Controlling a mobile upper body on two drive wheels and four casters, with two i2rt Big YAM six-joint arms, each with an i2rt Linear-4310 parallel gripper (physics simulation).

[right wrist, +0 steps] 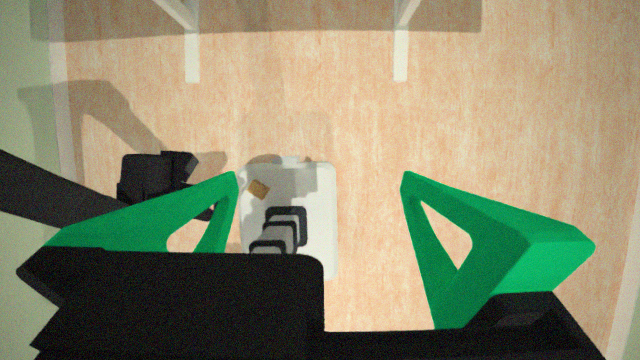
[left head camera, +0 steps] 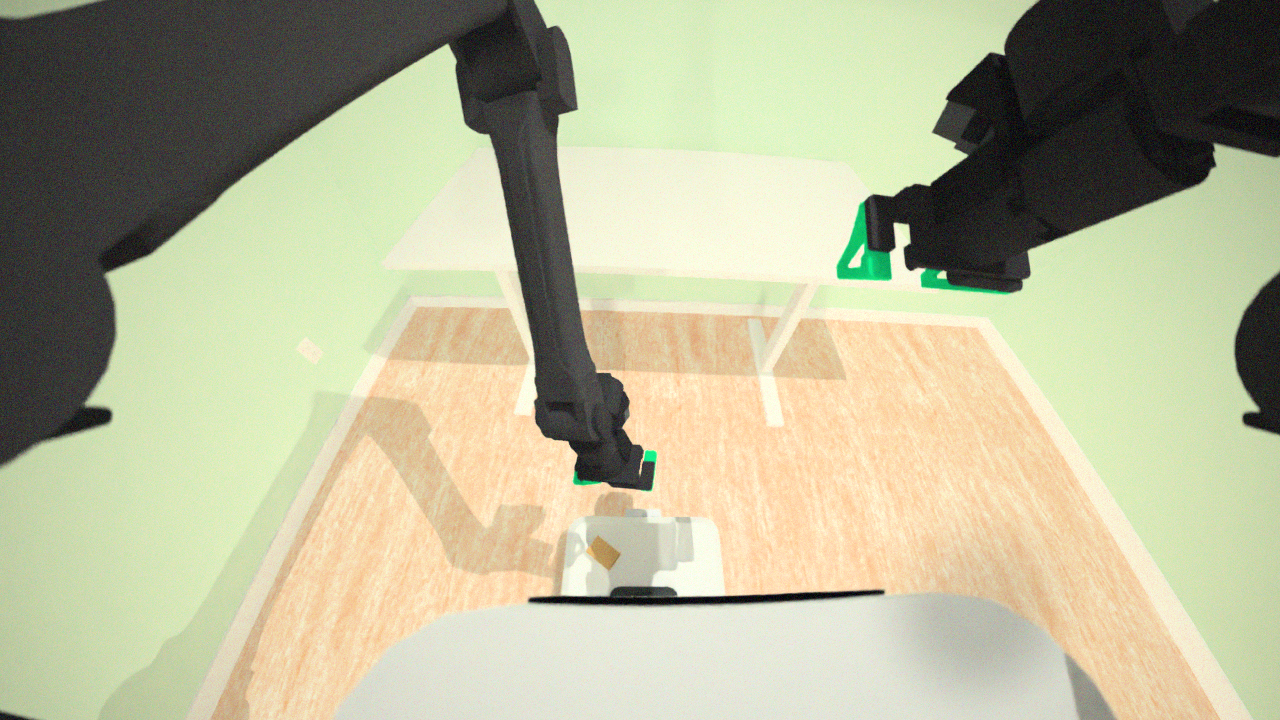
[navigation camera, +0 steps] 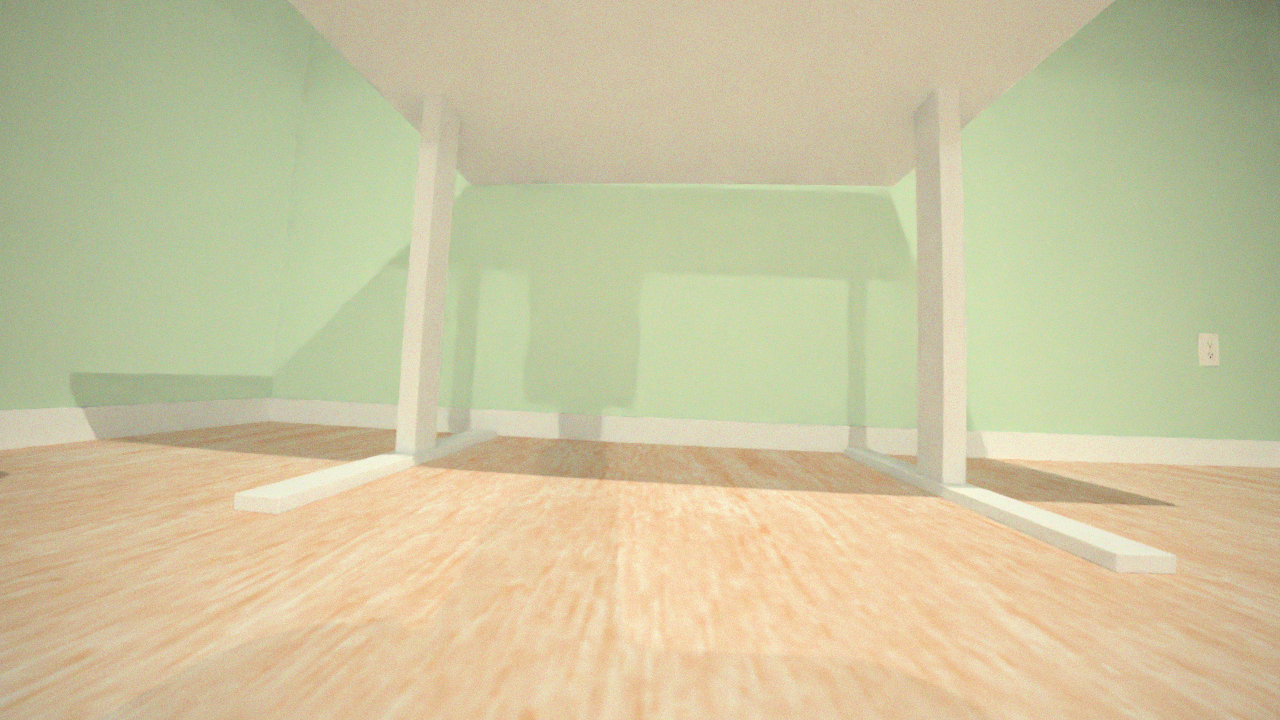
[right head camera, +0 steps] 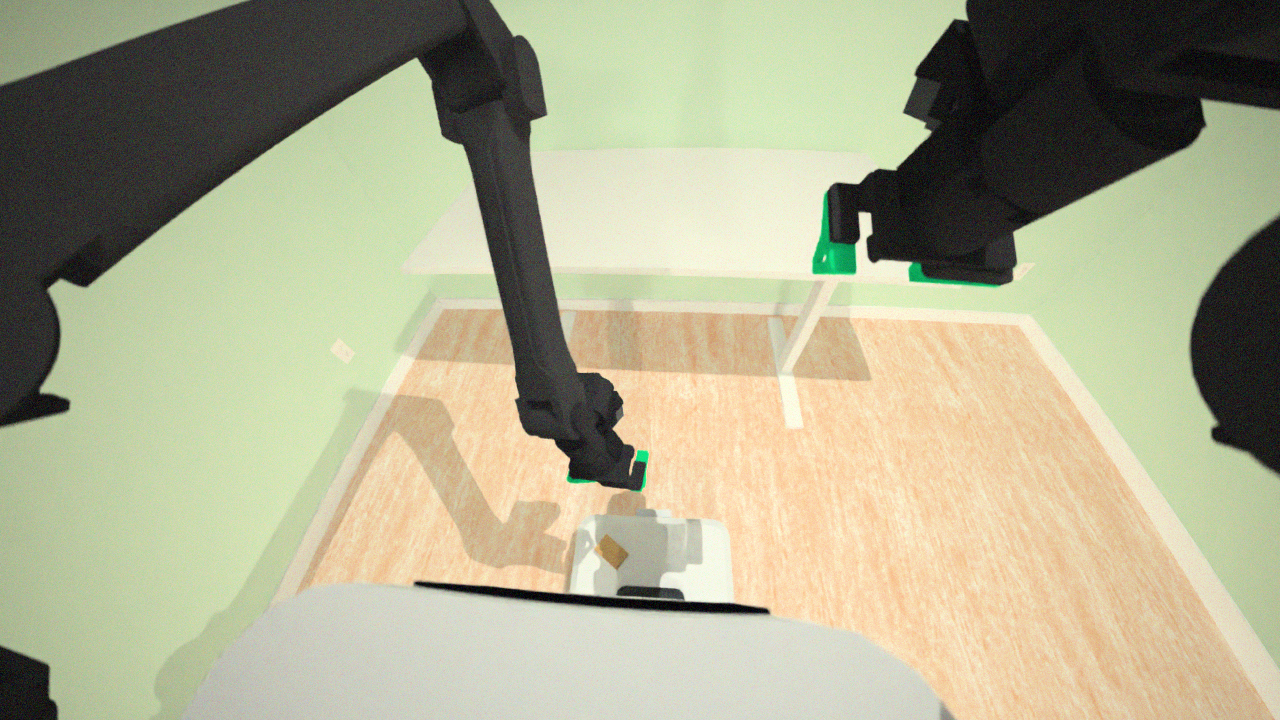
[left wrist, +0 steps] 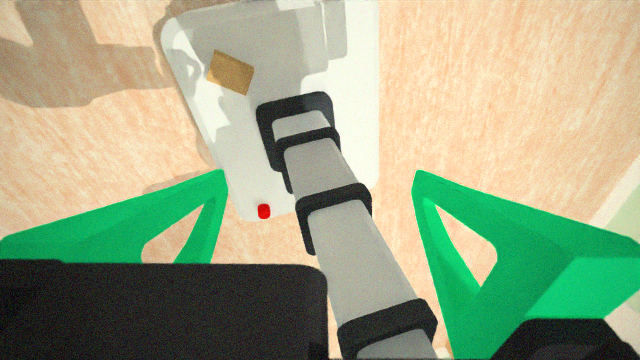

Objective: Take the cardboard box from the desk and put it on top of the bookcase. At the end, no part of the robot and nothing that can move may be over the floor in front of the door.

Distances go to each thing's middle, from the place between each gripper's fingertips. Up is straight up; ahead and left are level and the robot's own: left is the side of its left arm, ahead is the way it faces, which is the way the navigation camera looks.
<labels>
The brown cardboard box [left wrist: 226,71] is 1000 mm below my right hand, 350 mm to the left of it and 150 mm behind it.
Now: the brown cardboard box 57 cm below my left hand, 8 cm to the left of it and 7 cm behind it.
</labels>
